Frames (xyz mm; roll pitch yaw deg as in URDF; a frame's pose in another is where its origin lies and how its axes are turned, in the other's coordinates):
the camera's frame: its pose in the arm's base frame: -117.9 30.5 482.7 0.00 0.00 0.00
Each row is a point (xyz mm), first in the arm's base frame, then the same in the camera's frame.
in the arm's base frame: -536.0 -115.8 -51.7
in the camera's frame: -418.1 -146.3 -534.4
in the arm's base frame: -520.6 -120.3 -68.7
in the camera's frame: -402.7 -150.8 -551.4
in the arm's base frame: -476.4 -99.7 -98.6
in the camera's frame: -358.5 -130.2 -581.3
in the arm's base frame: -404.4 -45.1 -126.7
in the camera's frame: -286.5 -75.6 -609.4
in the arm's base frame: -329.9 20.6 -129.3
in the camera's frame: -212.0 -9.9 -612.0
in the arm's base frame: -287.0 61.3 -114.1
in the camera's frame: -169.1 30.8 -596.8
